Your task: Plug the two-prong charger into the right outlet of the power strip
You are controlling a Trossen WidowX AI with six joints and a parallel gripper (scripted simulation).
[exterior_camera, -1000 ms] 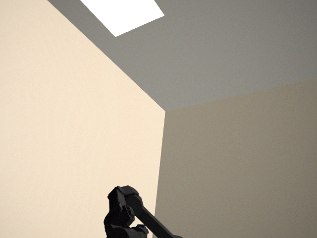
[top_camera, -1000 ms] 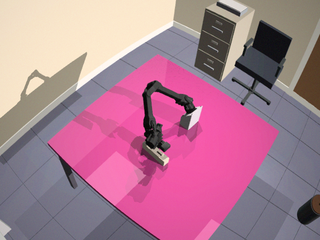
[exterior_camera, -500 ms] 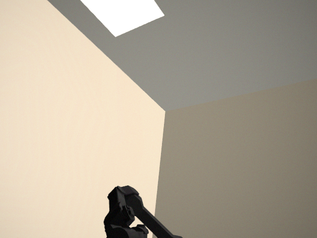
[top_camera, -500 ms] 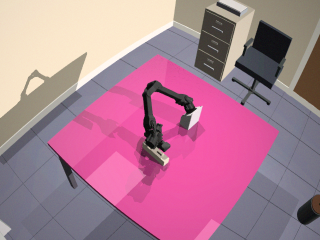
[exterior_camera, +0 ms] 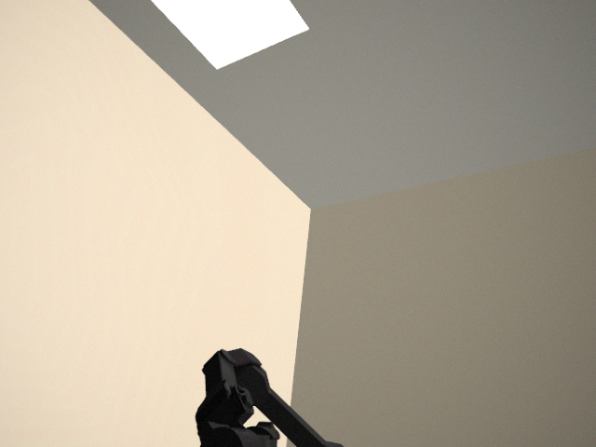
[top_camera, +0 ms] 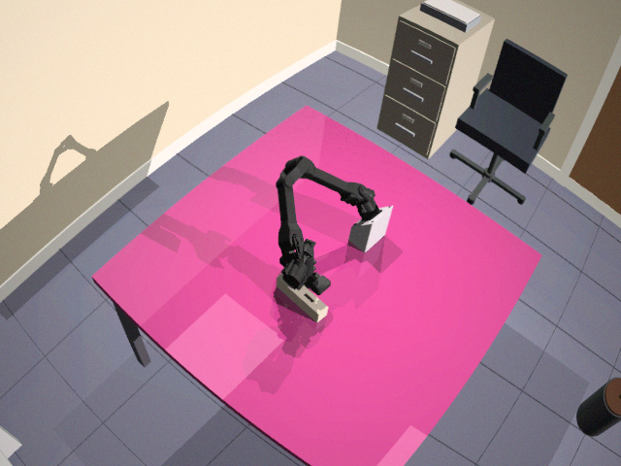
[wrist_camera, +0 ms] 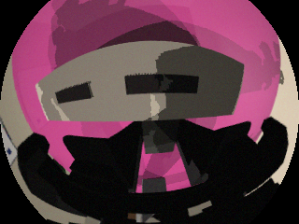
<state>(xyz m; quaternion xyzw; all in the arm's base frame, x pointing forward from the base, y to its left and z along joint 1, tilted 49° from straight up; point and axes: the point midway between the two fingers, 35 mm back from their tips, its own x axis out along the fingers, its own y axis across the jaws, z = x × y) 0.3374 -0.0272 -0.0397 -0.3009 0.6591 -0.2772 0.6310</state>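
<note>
Right now my gripper tip is 20 mm short of the dark grey charger and 10 mm below it.
</note>
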